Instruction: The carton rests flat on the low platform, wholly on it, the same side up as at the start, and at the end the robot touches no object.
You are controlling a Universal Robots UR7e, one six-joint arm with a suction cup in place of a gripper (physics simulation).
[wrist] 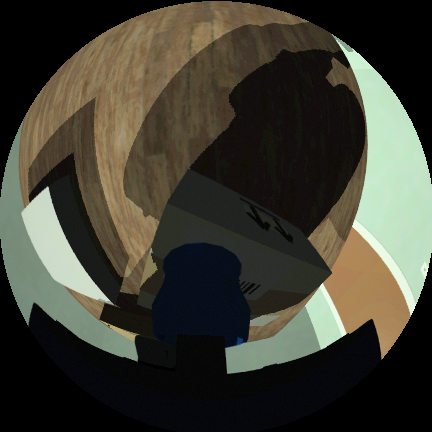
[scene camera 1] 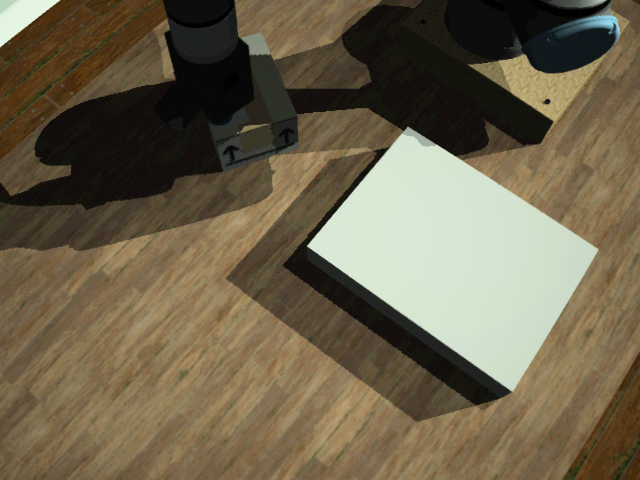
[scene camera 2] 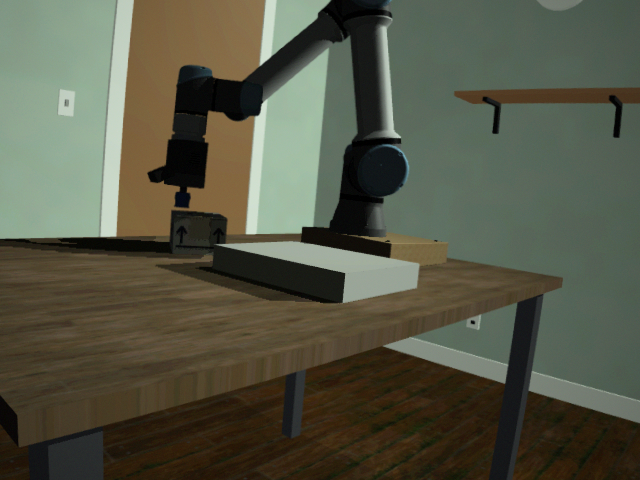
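Observation:
The grey carton stands flat on the wooden table, beside the platform, with the black arrows on its front face pointing up. My suction gripper is a dark blue cup close above the left part of the carton's top. A thin gap shows between cup and carton in scene camera 2, and nothing hangs from the cup. In the wrist view the cup hides part of the carton's top. The low platform is a white slab with a bare top.
The robot's base stands on a wooden board behind the platform. The table carries the carton, the platform and the base board. A wall shelf is at the upper right. Dark arm shadows fall around the carton.

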